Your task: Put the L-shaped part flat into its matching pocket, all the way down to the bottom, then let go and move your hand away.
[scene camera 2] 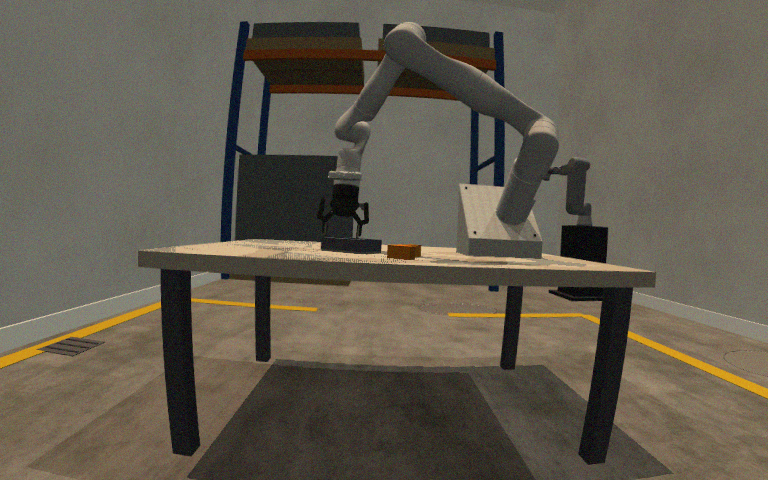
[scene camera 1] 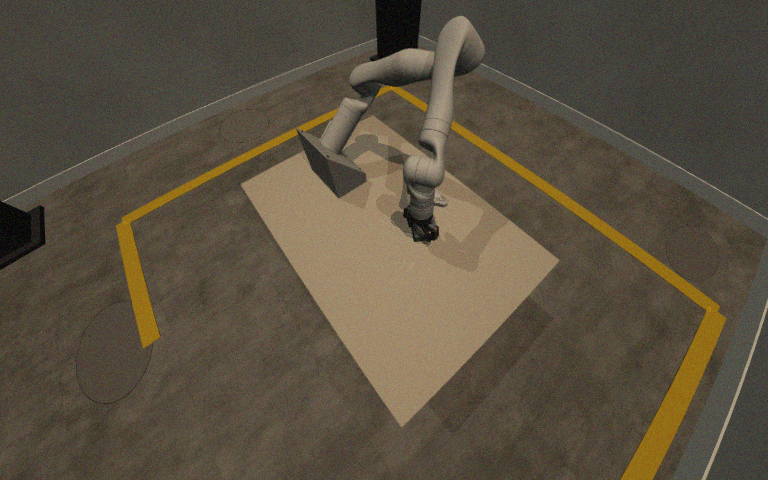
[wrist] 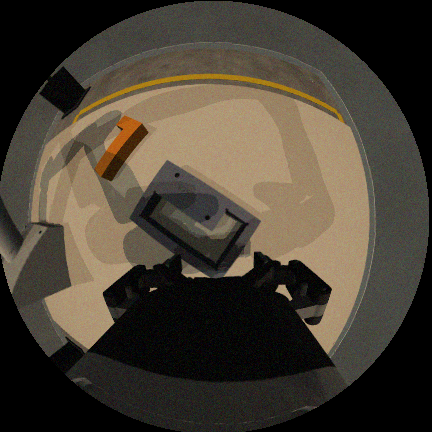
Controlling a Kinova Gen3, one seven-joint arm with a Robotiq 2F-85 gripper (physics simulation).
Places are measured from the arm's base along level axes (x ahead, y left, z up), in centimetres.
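Pixels of known places: gripper, fingertip midpoint: (scene camera 2: 341, 236) (scene camera 1: 419, 232) (wrist: 216, 261); arm's base, origin of the base link: (scene camera 2: 509, 214) (scene camera 1: 330, 148).
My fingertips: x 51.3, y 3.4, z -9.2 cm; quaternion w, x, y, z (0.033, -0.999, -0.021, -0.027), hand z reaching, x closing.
Ahead of a thing's pixels: the offset from my fingertips to its top centre. "pt": to the spot under its first point.
The orange L-shaped part {dx -17.7, dy +17.9, dz -0.8 cm} (scene camera 2: 403, 251) (wrist: 121, 142) lies flat on the table, apart from the dark grey pocket block {dx -3.1, dy +4.9, dz -0.1 cm} (scene camera 2: 351, 245) (wrist: 187, 201). In the wrist view the block's L-shaped pocket {pt dx -3.2, dy +2.7, dz -3.3 cm} (wrist: 192, 235) shows no part inside, with shadows across its floor. My gripper (scene camera 1: 427, 236) (scene camera 2: 342, 233) (wrist: 216, 261) points down, open and empty. Its fingertips are low, close to the block's top in scene camera 2; whether they touch it I cannot tell. The part stands to the right of the gripper there. In scene camera 1 the arm and gripper hide the part and most or all of the block.
The arm's grey wedge-shaped base (scene camera 1: 334, 169) (scene camera 2: 498, 247) (wrist: 45, 260) stands on the table (scene camera 1: 390, 350) (scene camera 2: 396, 272) (wrist: 320, 150). A blue and orange rack (scene camera 2: 228, 141) stands behind the table. A second, smaller arm (scene camera 2: 576, 186) stands on a black pedestal (scene camera 2: 583, 254).
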